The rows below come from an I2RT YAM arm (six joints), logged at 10 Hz.
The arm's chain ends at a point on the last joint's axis. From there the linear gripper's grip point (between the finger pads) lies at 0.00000 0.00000 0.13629 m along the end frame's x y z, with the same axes.
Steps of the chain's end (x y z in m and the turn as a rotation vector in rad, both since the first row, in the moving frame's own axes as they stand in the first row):
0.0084, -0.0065, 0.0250, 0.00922, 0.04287, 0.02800
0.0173, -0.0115, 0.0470, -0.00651, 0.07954, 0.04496
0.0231, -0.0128, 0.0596, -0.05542, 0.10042, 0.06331
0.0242, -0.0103, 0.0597, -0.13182, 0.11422, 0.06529
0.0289, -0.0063, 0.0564, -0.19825, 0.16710, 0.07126
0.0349, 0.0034, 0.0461, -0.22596, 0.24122, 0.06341
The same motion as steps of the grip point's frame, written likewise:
0.0143, -0.0077, 0.0249, 0.00922, 0.04287, 0.02800
0.0281, -0.0104, 0.0466, -0.00651, 0.07954, 0.04496
0.0365, -0.0048, 0.0587, -0.05542, 0.10042, 0.06331
0.0391, 0.0081, 0.0576, -0.13182, 0.11422, 0.06529
0.0504, 0.0212, 0.0518, -0.19825, 0.16710, 0.07126
0.0662, 0.0347, 0.0387, -0.22596, 0.24122, 0.06341

